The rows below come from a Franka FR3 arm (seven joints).
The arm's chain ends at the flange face. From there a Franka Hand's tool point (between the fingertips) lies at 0.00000 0.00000 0.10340 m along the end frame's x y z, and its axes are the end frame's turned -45 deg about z.
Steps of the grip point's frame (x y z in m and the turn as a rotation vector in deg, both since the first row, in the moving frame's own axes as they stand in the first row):
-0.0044, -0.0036, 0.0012, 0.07, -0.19, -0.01
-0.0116, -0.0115, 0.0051, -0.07, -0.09, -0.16
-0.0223, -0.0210, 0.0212, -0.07, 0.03, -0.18
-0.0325, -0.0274, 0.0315, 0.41, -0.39, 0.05
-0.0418, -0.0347, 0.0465, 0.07, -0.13, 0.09
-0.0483, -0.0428, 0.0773, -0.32, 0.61, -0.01
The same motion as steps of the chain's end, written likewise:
-0.0053, 0.0004, 0.0012, -0.08, -0.18, -0.01
-0.0163, -0.0001, 0.0051, -0.11, -0.01, -0.16
-0.0307, 0.0009, 0.0212, -0.03, 0.07, -0.18
-0.0413, 0.0036, 0.0315, 0.01, -0.57, 0.05
-0.0538, 0.0049, 0.0465, -0.04, -0.14, 0.09
-0.0656, 0.0043, 0.0773, 0.21, 0.66, -0.01

